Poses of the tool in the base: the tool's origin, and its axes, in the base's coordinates. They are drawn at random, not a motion.
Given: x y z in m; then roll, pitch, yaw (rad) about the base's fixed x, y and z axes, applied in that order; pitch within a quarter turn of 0, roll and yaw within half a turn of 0.
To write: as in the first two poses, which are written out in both.
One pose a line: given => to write
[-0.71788 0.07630 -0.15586 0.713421 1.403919 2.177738] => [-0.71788 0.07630 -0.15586 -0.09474 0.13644 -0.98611 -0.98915 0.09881 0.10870]
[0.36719 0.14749 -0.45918 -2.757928 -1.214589 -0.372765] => [0.36719 0.14749 -0.45918 0.32477 -0.12700 0.93723 -0.01098 -0.99138 -0.13053]
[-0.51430 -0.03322 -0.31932 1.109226 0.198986 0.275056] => [-0.51430 -0.03322 -0.31932 0.94342 0.26624 -0.19768 0.04938 0.47668 0.87769]
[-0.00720 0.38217 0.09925 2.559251 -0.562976 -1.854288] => [-0.00720 0.38217 0.09925 -0.23654 -0.81192 0.53371 -0.71974 0.51542 0.46510]
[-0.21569 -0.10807 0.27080 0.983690 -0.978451 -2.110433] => [-0.21569 -0.10807 0.27080 -0.28687 -0.47897 0.82963 0.83014 0.30792 0.46482]
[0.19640 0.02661 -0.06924 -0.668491 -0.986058 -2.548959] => [0.19640 0.02661 -0.06924 -0.45785 -0.30831 0.83386 0.00963 -0.93961 -0.34212]
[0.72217 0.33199 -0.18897 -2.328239 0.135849 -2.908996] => [0.72217 0.33199 -0.18897 -0.96411 -0.22838 -0.13543 -0.06262 0.69125 -0.71990]
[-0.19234 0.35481 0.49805 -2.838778 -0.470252 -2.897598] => [-0.19234 0.35481 0.49805 -0.86505 -0.21536 0.45311 -0.36171 0.89359 -0.26584]
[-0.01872 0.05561 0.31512 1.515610 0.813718 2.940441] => [-0.01872 0.05561 0.31512 -0.67295 0.13722 -0.72685 -0.72213 0.09095 0.68576]
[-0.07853 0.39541 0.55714 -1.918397 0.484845 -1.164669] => [-0.07853 0.39541 0.55714 0.34952 -0.81278 -0.46607 -0.48605 0.26798 -0.83183]
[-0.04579 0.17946 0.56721 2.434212 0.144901 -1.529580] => [-0.04579 0.17946 0.56721 0.04077 -0.98868 -0.14439 -0.75555 -0.12507 0.64303]
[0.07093 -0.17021 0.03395 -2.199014 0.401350 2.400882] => [0.07093 -0.17021 0.03395 -0.67934 0.62119 -0.39066 0.62985 0.22043 -0.74478]
